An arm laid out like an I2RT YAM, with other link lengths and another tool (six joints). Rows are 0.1 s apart.
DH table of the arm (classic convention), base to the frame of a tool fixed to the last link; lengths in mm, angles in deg. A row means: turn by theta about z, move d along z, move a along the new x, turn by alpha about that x. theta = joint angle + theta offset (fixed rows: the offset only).
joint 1: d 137.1, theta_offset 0, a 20.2, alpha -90
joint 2: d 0, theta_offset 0, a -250.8, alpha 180
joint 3: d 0, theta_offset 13.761, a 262.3, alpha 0
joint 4: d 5, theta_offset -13.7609, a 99.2, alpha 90
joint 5: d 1.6, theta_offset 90, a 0, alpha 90
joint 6: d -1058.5, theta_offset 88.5, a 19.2, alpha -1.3
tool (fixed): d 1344.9, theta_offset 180, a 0, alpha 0
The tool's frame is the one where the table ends.
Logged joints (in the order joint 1, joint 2, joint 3, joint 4, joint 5, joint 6), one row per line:
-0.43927, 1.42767, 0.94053, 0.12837, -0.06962, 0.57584
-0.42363, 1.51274, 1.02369, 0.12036, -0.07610, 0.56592
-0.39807, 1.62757, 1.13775, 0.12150, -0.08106, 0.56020
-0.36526, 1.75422, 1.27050, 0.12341, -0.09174, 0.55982
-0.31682, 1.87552, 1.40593, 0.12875, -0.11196, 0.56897
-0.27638, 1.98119, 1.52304, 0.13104, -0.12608, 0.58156
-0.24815, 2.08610, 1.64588, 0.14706, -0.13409, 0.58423
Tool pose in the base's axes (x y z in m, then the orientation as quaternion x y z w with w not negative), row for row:
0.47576, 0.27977, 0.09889, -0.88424, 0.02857, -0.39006, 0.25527
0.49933, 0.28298, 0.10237, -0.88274, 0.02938, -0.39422, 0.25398
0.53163, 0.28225, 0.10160, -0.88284, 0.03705, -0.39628, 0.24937
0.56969, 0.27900, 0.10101, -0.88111, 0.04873, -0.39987, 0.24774
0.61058, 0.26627, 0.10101, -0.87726, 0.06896, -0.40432, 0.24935
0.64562, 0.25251, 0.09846, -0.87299, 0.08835, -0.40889, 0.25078
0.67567, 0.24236, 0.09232, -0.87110, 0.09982, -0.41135, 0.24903
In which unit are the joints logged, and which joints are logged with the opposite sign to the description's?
The joints are logged in radians. Opposite sign: joint 1, joint 4.
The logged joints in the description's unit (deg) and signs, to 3 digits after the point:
25.168, 81.799, 53.888, -7.355, -3.989, 32.993
24.272, 86.674, 58.653, -6.896, -4.360, 32.425
22.808, 93.253, 65.188, -6.961, -4.644, 32.097
20.928, 100.509, 72.794, -7.071, -5.256, 32.075
18.152, 107.459, 80.554, -7.377, -6.415, 32.600
15.835, 113.514, 87.264, -7.508, -7.224, 33.321
14.218, 119.525, 94.302, -8.426, -7.683, 33.474

